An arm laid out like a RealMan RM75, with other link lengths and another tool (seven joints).
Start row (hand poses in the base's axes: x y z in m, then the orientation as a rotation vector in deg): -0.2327 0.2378 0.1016 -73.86 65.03 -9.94
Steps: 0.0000 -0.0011 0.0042 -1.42 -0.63 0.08; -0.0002 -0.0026 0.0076 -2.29 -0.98 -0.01; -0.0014 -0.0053 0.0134 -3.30 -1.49 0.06; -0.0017 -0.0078 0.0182 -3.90 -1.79 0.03; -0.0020 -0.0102 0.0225 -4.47 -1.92 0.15; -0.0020 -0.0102 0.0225 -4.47 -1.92 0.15; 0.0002 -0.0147 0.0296 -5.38 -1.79 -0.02; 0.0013 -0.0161 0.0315 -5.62 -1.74 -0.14; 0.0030 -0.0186 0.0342 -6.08 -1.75 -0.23; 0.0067 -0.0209 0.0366 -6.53 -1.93 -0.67; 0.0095 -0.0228 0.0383 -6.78 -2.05 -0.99; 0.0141 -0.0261 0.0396 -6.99 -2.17 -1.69; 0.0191 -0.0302 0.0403 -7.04 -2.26 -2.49; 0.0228 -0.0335 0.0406 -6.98 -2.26 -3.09; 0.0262 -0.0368 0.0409 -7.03 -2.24 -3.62; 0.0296 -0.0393 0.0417 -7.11 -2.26 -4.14; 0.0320 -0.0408 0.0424 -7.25 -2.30 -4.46; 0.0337 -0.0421 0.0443 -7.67 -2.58 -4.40; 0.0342 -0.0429 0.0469 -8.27 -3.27 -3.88
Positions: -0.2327 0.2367 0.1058 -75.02 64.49 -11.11; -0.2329 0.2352 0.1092 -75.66 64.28 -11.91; -0.2341 0.2325 0.1150 -76.47 63.83 -12.78; -0.2344 0.2300 0.1198 -76.92 63.61 -13.34; -0.2347 0.2276 0.1241 -77.45 63.43 -13.67; -0.2347 0.2276 0.1241 -77.45 63.43 -13.67; -0.2325 0.2231 0.1312 -78.19 63.68 -14.26; -0.2314 0.2217 0.1331 -78.34 63.80 -14.46; -0.2297 0.2192 0.1358 -78.69 63.86 -14.81; -0.2260 0.2169 0.1382 -78.80 64.01 -15.52; -0.2232 0.2150 0.1399 -78.82 64.12 -15.99; -0.2186 0.2117 0.1412 -78.58 64.48 -16.71; -0.2136 0.2076 0.1419 -78.15 64.94 -17.40; -0.2099 0.2043 0.1422 -77.76 65.33 -17.81; -0.2065 0.2010 0.1425 -77.51 65.70 -18.23; -0.2031 0.1985 0.1433 -77.28 66.02 -18.68; -0.2007 0.1970 0.1440 -77.21 66.20 -19.03; -0.1990 0.1957 0.1459 -77.55 65.92 -19.41; -0.1985 0.1949 0.1485 -78.20 64.99 -19.81
